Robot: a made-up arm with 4 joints.
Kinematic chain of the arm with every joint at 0, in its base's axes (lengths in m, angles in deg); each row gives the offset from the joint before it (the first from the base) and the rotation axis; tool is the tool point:
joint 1: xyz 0 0 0.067 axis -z
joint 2: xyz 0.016 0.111 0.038 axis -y
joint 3: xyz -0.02 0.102 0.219 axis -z
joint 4: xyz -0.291 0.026 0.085 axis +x
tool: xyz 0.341 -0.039 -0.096
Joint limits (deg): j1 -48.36..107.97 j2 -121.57..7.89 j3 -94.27..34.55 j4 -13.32..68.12
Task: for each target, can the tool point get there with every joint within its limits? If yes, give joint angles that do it. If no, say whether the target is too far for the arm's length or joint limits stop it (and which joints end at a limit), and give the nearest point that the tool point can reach.
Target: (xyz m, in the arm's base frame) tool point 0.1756 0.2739 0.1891
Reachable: yes | joints -8.26 -60.35 -61.64 -6.43
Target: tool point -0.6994 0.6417 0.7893
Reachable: no: too far | nearest point -0.2324 0.2275 0.3390 | short by 0.770 m
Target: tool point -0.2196 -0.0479 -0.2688
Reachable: no: joint limits stop it (at a limit: joint 1, joint 2, joint 3) | nearest point -0.0765 0.2878 -0.0625 | short by 0.419 m
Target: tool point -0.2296 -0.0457 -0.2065
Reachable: no: joint limits stop it (at a limit: joint 1, joint 2, joint 3) | nearest point -0.0712 0.2814 -0.0551 | short by 0.394 m
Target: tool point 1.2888 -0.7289 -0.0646
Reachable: no: too far | nearest point 0.3545 -0.2005 0.0606 | short by 1.081 m
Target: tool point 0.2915 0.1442 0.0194
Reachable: yes | joints 24.71 -111.18 -62.39 1.97
